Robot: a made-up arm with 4 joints.
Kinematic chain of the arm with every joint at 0, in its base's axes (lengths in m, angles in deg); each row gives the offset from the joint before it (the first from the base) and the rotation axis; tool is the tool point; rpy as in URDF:
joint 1: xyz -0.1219 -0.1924 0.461 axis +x
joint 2: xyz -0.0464 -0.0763 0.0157 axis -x
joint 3: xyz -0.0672 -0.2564 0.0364 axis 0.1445 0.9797 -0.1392
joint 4: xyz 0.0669 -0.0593 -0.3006 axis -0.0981 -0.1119 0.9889
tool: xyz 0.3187 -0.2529 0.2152 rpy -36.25 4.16 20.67
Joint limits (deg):
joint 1: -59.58..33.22
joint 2: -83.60..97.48
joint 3: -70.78..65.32
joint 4: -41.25..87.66
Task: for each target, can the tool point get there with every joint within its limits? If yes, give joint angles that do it. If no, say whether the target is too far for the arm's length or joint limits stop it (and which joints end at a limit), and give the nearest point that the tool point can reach.
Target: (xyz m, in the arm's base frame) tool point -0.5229 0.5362 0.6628
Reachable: no: joint limits stop it (at a limit: joint 1, joint 2, joint 3, joint 4) | nearest point -0.3814 0.3588 0.9745 | short by 0.386 m
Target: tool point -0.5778 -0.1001 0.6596
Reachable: no: joint limits stop it (at a limit: joint 3, joint 4) | nearest point -0.1159 -0.1001 0.6596 | short by 0.462 m
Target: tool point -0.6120 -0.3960 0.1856
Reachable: no: joint limits stop it (at a limit: joint 2, joint 3, joint 4) | nearest point -0.3814 -0.6101 -0.1039 | short by 0.428 m
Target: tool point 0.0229 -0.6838 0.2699
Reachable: yes | joints -30.61 -17.40 47.32 32.76
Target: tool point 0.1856 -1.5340 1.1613
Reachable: no: too far | nearest point -0.0103 -0.9032 0.8320 | short by 0.738 m
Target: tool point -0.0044 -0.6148 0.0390
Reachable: yes | joints -44.08 -66.70 40.57 7.02
